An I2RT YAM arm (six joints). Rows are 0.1 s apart.
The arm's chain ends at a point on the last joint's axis. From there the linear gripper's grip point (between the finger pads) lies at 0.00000 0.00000 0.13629 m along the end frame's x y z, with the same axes.
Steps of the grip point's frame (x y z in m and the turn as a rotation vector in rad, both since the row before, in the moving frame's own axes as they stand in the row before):
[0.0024 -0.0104 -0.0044 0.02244 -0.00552 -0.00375]
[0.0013 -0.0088 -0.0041 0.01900 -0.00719 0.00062]
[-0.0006 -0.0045 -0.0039 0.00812 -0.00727 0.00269]
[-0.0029 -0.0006 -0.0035 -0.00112 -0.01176 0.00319]
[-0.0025 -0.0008 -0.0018 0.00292 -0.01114 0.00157]
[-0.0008 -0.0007 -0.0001 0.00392 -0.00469 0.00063]
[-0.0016 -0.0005 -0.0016 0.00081 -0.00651 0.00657]
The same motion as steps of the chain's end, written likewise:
[0.0032 -0.0073 -0.0044 0.02244 -0.00552 -0.00375]
[0.0023 -0.0062 -0.0041 0.01900 -0.00719 0.00062]
[0.0004 -0.0034 -0.0039 0.00812 -0.00727 0.00269]
[-0.0013 -0.0008 -0.0035 -0.00112 -0.01176 0.00319]
[-0.0010 -0.0004 -0.0018 0.00292 -0.01114 0.00157]
[-0.0002 -0.0002 -0.0001 0.00392 -0.00469 0.00063]
[-0.0007 -0.0004 -0.0016 0.00081 -0.00651 0.00657]

